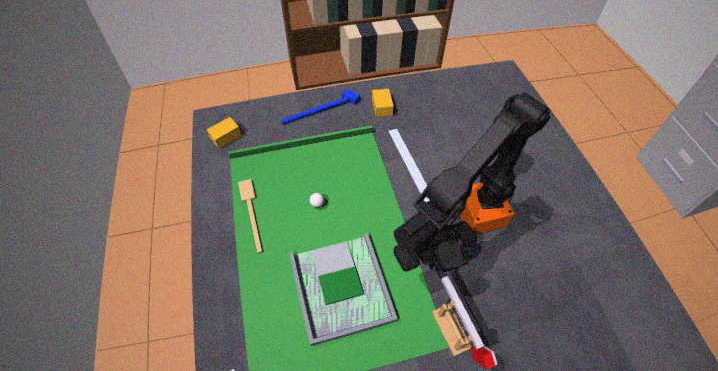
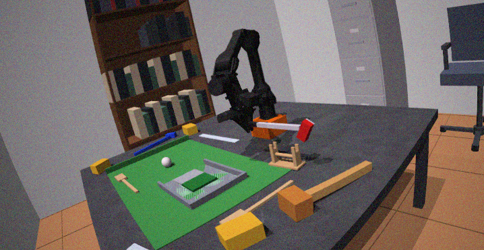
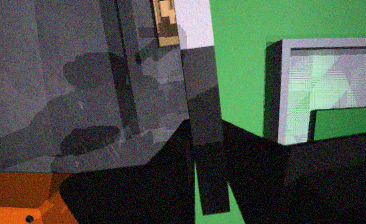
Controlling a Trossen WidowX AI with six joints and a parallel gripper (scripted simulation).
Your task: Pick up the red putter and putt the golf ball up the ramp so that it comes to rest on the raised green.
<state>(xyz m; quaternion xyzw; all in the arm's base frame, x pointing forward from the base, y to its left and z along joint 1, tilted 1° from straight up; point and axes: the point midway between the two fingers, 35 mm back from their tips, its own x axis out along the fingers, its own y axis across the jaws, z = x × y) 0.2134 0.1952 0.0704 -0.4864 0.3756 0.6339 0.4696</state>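
Right now the red putter is 110 mm to the left of my gripper tip, 40 mm behind it and 20 mm above it. Also, from my gripper tip: wooden stand (130 mm to the left, 80 mm below, 40 mm behind); then green mat (270 mm ahead, 160 mm to the right, 110 mm below); then white golf ball (280 mm ahead, 270 mm to the right, 90 mm below).
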